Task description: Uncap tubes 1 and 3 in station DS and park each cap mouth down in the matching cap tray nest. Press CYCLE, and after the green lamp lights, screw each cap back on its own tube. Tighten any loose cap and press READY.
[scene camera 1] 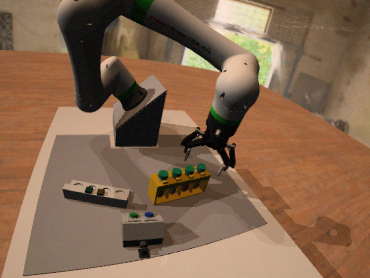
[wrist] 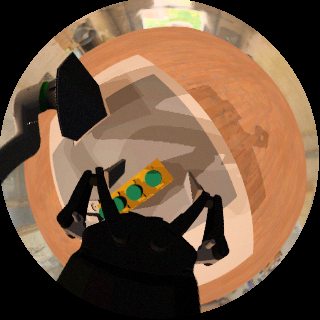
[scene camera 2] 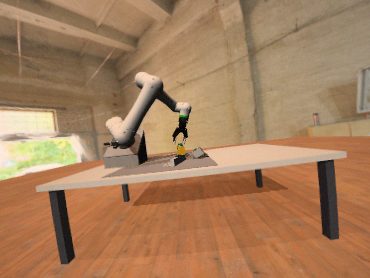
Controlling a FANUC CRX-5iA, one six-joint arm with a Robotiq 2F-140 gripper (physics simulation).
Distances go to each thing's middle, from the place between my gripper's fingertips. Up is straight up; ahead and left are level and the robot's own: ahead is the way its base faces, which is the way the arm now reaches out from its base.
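Grey control box (scene camera 1: 142, 231) located 19 cm ahead of my hand, 26 cm to the right of it and 7 cm below it.
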